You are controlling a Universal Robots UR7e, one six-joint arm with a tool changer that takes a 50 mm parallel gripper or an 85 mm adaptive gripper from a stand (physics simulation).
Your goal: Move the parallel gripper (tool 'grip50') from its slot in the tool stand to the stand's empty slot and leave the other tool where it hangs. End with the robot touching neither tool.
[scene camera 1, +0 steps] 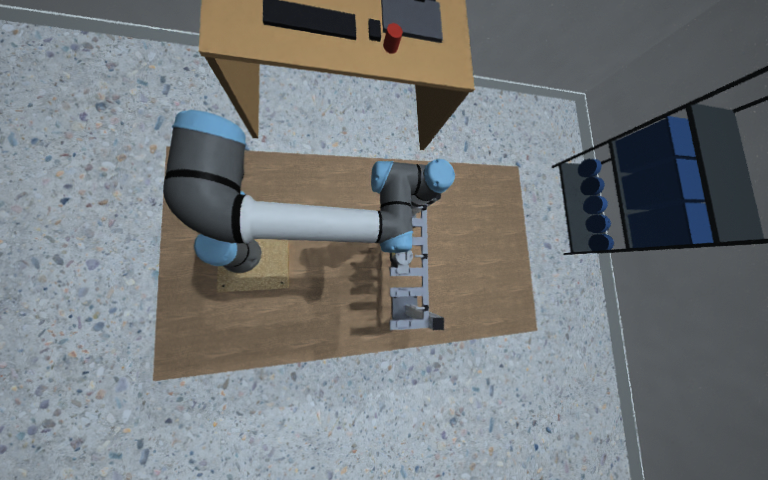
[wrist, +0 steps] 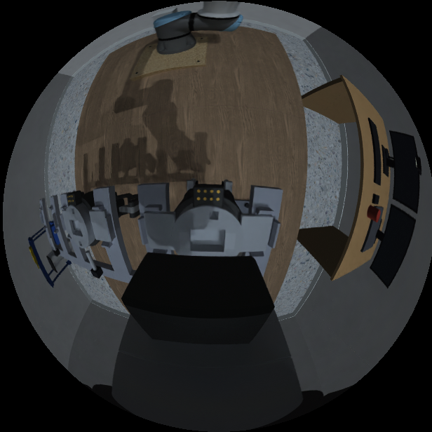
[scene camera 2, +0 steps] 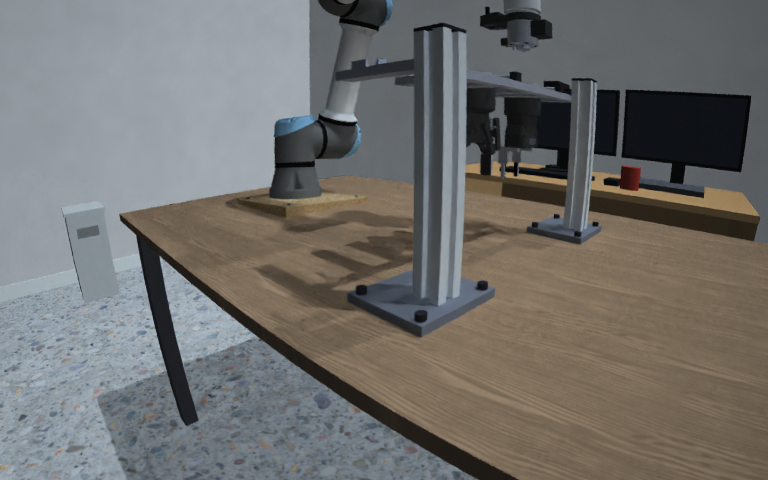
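Pixels of known places: hand at its tool point: (scene camera 2: 522,45); arm's base at its link origin: (scene camera 1: 241,254) (scene camera 2: 295,196).
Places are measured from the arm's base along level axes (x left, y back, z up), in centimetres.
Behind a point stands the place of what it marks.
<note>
The tool stand (scene camera 1: 425,232) {x -9.7, y -69.1, z 27.1 cm} (scene camera 2: 440,169) {x -43.5, y -65.1, z 15.3 cm} (wrist: 265,196) holds two tools. The parallel gripper (scene camera 2: 509,169) (wrist: 214,183) hangs in the slot nearest the desk, its fingers apart with nothing seen between them; the arm mostly hides it in scene camera 1. The arm's bare coupling (scene camera 2: 522,44) {x -0.3, y -63.2, z 37.0 cm} hangs above it with a visible gap; the parallel gripper's top plate (wrist: 215,235) shows below in the wrist view. The adaptive gripper (scene camera 1: 403,259) (scene camera 2: 480,121) (wrist: 76,225) hangs in the middle slot. The empty slot (scene camera 1: 402,324) {x -38.6, y -52.5, z 27.1 cm} (scene camera 2: 376,70) {x -41.2, y -55.8, z 26.4 cm} is at the end away from the desk.
The arm's base stands on a board (scene camera 1: 254,283) {x -12.9, y -2.7, z 1.0 cm} (scene camera 2: 286,210) {x -17.8, y -14.8, z 0.7 cm} on the wooden table (scene camera 1: 481,283) {x -40.0, y -105.0, z -1.0 cm} (scene camera 2: 566,339) {x -42.3, y -80.1, z -1.1 cm}. A desk (scene camera 1: 339,62) with a red cup (scene camera 1: 391,39) (scene camera 2: 629,177), keyboards and monitors (scene camera 2: 685,127) stands beyond the table. A shelf (scene camera 1: 724,169) with blue bins stands at the right in scene camera 1.
</note>
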